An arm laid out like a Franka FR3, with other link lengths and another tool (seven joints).
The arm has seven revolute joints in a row. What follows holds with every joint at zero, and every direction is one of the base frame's. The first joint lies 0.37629 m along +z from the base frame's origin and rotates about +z. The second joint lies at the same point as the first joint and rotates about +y. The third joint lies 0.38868 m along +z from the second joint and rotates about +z. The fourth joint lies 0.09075 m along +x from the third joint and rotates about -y. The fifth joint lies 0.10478 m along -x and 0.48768 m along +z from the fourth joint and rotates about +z. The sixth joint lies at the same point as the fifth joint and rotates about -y. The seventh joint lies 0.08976 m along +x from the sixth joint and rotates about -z. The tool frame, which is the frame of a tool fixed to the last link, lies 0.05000 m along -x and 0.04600 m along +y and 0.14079 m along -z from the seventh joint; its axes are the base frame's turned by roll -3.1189, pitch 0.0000 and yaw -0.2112 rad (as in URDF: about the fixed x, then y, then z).
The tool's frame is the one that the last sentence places.
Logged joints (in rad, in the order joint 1, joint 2, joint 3, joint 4, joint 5, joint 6, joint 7), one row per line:
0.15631 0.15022 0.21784 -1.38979 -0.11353 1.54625 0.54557
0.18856 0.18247 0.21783 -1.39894 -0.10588 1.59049 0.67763
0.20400 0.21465 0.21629 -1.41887 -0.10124 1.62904 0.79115
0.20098 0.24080 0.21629 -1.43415 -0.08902 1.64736 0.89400
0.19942 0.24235 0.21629 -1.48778 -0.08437 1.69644 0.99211
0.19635 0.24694 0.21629 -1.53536 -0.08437 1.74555 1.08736
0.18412 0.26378 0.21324 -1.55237 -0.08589 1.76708 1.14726
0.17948 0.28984 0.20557 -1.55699 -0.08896 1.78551 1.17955
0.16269 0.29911 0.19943 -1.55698 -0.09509 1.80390 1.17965
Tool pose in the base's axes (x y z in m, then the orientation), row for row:
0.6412 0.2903 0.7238 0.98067 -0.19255 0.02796 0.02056
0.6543 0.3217 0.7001 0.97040 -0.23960 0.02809 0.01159
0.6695 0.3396 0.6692 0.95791 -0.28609 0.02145 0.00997
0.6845 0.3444 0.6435 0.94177 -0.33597 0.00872 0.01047
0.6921 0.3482 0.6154 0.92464 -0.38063 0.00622 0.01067
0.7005 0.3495 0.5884 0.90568 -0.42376 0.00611 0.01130
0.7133 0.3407 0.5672 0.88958 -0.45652 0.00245 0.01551
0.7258 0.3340 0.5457 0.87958 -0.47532 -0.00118 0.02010
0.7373 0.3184 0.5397 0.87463 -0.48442 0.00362 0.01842
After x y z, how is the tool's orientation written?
As a quaternion, x y z w.
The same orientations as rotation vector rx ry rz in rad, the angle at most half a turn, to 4 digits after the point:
3.0412 -0.5971 0.0867
3.0263 -0.7472 0.0876
2.9904 -0.8931 0.0670
2.9391 -1.0485 0.0272
2.8853 -1.1877 0.0194
2.8250 -1.3218 0.0191
2.7674 -1.4202 0.0076
2.7285 -1.4745 -0.0037
2.7160 -1.5043 0.0112

